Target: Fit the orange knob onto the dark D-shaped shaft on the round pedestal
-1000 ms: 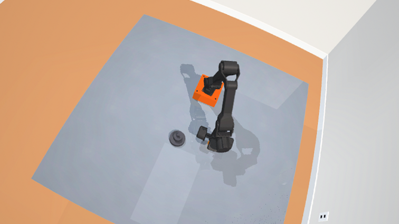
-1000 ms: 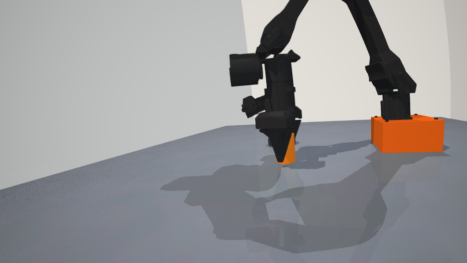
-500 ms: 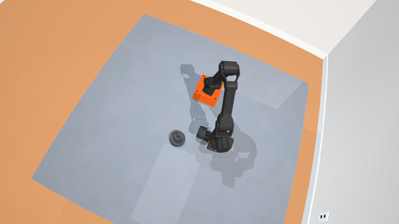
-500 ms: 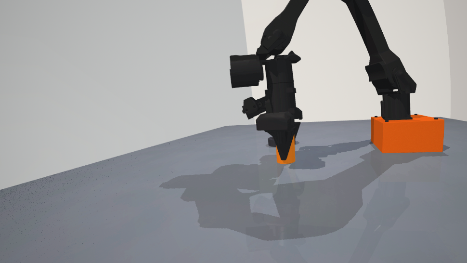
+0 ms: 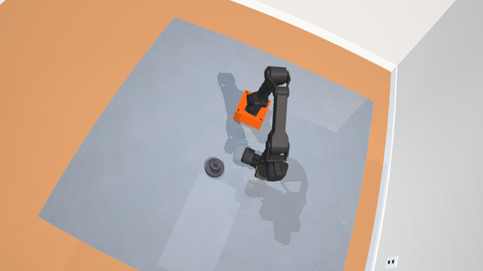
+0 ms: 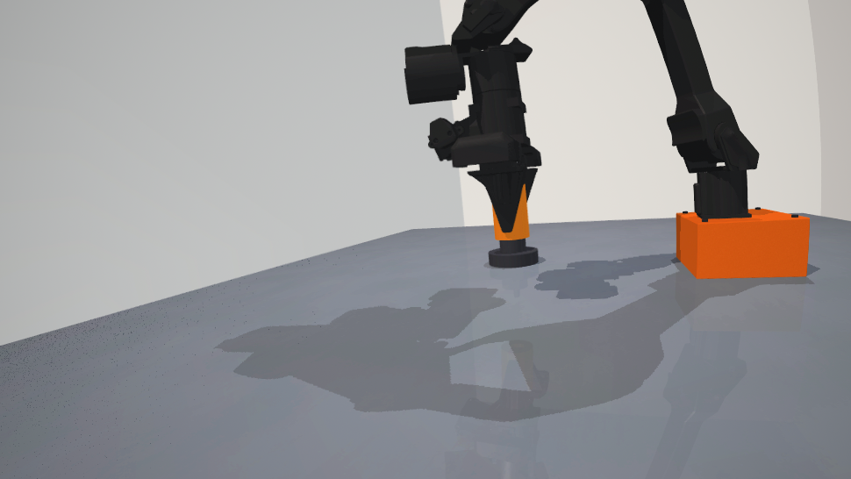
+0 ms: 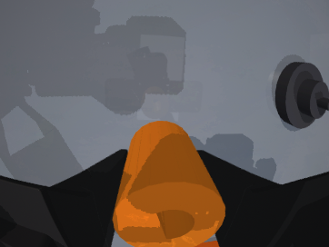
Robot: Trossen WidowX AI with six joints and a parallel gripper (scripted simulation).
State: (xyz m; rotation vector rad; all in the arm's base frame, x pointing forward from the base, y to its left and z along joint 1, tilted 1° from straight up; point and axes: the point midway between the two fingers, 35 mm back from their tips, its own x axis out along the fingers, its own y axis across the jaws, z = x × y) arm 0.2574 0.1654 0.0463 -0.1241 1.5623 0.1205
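Now: gripper tip 70 mm short of the round dark pedestal, 170 mm to the left of it and 50 mm above it. Also, from my gripper tip: orange knob: 20 mm above.
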